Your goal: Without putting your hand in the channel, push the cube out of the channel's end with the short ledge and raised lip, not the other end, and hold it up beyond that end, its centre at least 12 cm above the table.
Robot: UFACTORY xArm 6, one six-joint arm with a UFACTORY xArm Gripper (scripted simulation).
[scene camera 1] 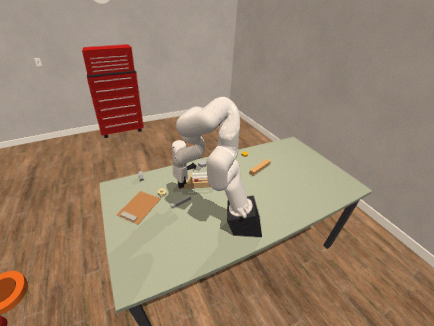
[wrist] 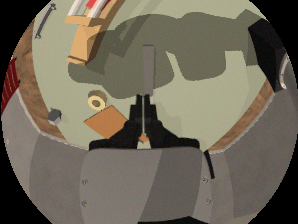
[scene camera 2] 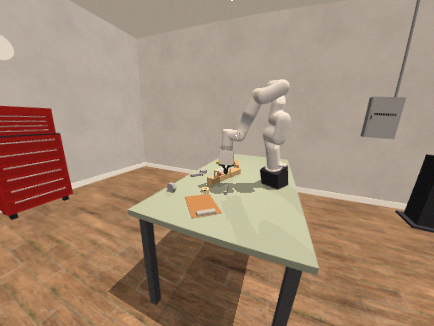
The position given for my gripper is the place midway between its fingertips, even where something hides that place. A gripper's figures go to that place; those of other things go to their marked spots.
Labels:
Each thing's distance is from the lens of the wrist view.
my gripper (wrist: pixel 143 103): 0.14 m
orange board (wrist: pixel 107 122): 0.37 m

